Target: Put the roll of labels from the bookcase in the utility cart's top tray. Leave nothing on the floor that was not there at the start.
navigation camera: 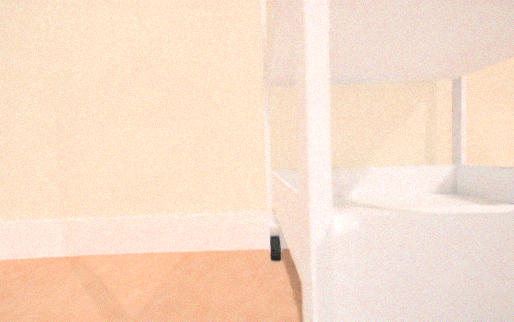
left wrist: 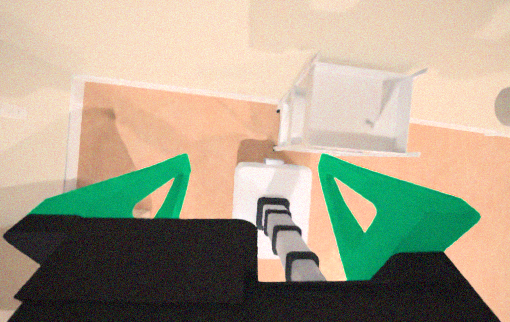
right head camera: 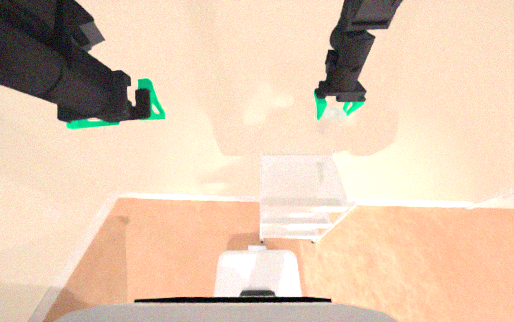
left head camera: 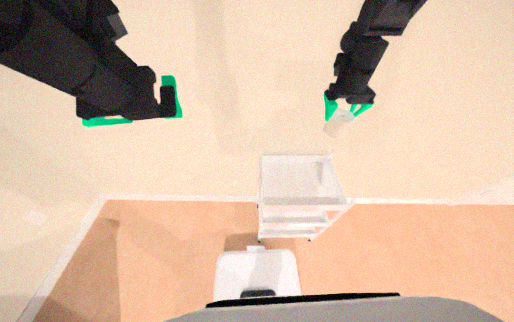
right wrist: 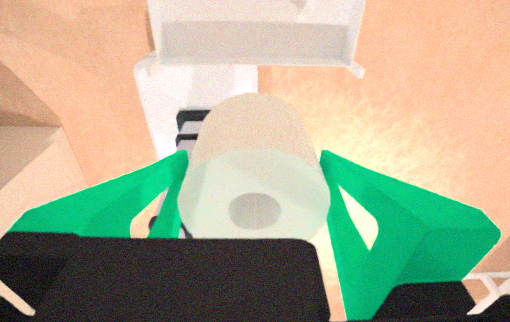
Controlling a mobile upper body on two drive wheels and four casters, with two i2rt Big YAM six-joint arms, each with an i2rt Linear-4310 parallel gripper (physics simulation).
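Places are measured from the left arm's base along level axes (x ahead, y left, z up), in millimetres.
Where they show: left gripper, fingertip midpoint: [left wrist: 254, 161] [right head camera: 141, 118] [left head camera: 157, 117]; right gripper, fingertip midpoint: [right head camera: 329, 118] [left head camera: 337, 120] [right wrist: 253, 160].
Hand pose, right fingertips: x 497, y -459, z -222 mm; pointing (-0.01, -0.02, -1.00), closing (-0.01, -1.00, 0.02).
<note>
Each offset is from my right fingertips to the top centre of the thing. "spot": to the spot under its first point. Level surfaces: height alone.
The pale roll of labels {spot: 42 mm back, 16 mm left, 9 mm up} [left head camera: 338, 126] [right head camera: 334, 115] [right wrist: 255, 125] is between the fingers of my right gripper [left head camera: 342, 118] [right head camera: 333, 116] [right wrist: 253, 160], which is shut on it in the air. In the head views it appears above the far right corner of the white utility cart's top tray {526 mm down} [left head camera: 290, 175] [right head camera: 292, 175] [left wrist: 350, 105] [right wrist: 255, 42]; in the right wrist view the tray lies beyond the roll. My left gripper [left head camera: 144, 120] [right head camera: 127, 121] [left wrist: 254, 161] is open and empty, to the left of the cart. The bookcase cannot be made out.
The cart's post {spot: 79 mm back, 210 mm left, 944 mm down} [navigation camera: 317, 125] and lower tray are very close in the navigation view. My white base [left head camera: 225, 275] [right head camera: 227, 275] [left wrist: 245, 185] is just in front of the cart. A wall with a white skirting board [left head camera: 175, 198] [navigation camera: 125, 232] runs behind it. Thin white bars [right wrist: 492, 275] show at lower right.
</note>
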